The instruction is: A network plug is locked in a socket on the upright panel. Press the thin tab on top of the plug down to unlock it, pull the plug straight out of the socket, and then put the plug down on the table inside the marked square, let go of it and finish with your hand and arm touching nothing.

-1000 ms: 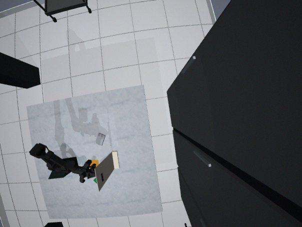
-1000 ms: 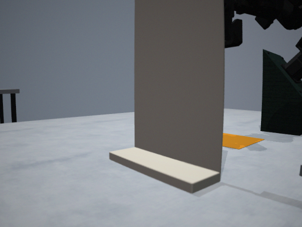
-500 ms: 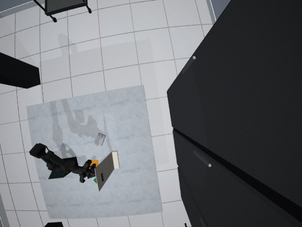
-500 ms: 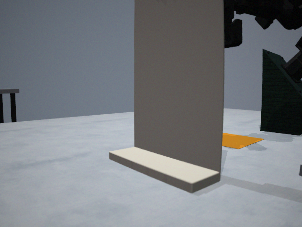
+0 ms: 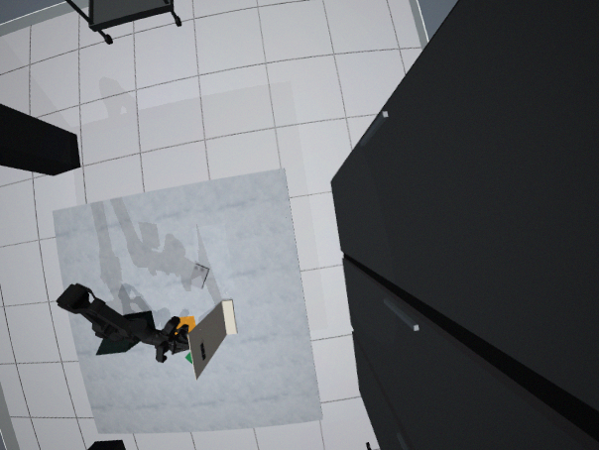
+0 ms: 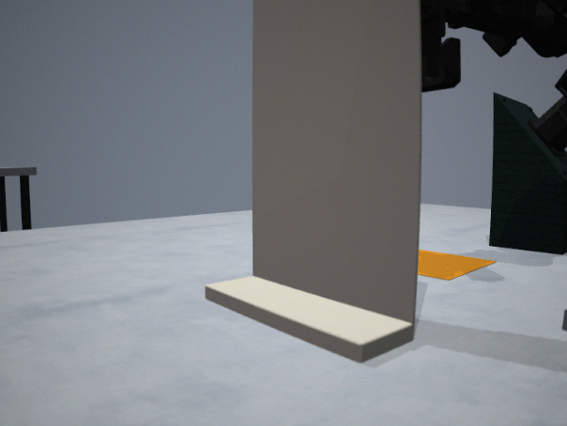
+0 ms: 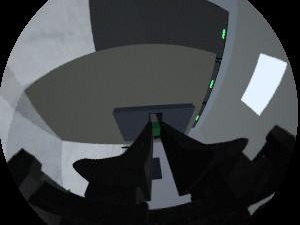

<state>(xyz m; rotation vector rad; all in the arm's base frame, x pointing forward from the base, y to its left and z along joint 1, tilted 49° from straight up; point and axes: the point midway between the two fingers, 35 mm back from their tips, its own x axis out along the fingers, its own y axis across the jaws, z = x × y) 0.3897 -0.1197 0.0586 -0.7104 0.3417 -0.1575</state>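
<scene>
Right now the orange square is 27 cm below my gripper tip, 19 cm behind it and 2 cm to the right of it. From my gripper tip the other things lie so: network plug: 1 cm ahead; grey panel: 11 cm below, 3 cm ahead, 1 cm to the right; small grey plate: 26 cm below, 22 cm to the left, 5 cm behind.
</scene>
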